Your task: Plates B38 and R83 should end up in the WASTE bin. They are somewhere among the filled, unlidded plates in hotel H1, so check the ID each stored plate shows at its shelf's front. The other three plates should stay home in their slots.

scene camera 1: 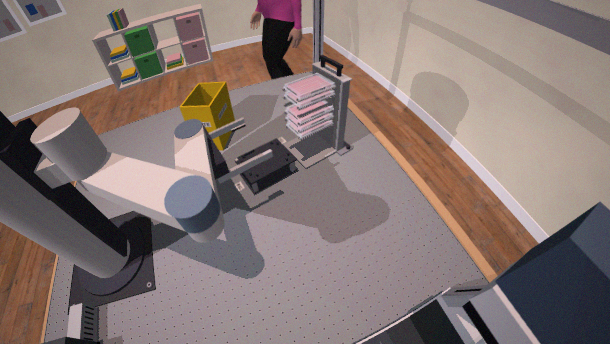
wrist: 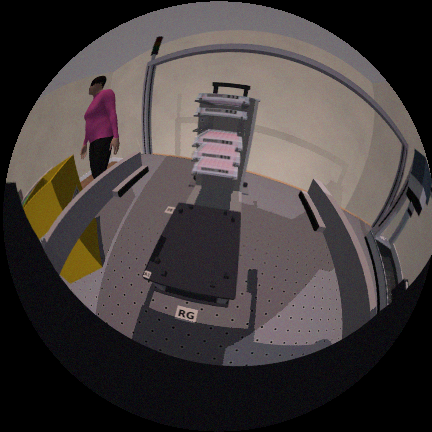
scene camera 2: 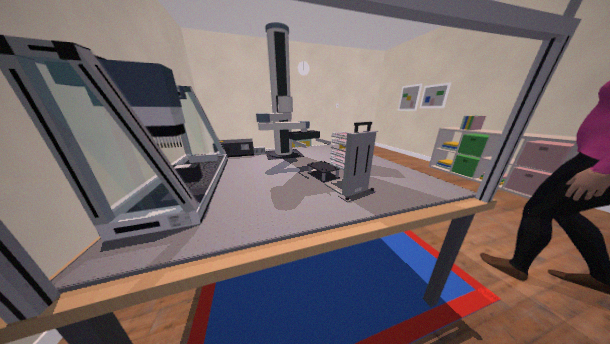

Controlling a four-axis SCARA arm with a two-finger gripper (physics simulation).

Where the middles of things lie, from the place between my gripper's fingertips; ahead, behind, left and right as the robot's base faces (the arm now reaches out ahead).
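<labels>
I find the plate B83 (wrist: 211,137) 1 cm below my hand, 19 cm ahead of it and 7 cm to the left of it. Plate B33 (scene camera 1: 308,86) is also 19 cm ahead of my hand and 7 cm to the left of it, but 7 cm above it. The frame post (scene camera 2: 558,43) stands 60 cm to the left of my hand and 47 cm ahead of it, and it is 9 cm above the hand.
</labels>
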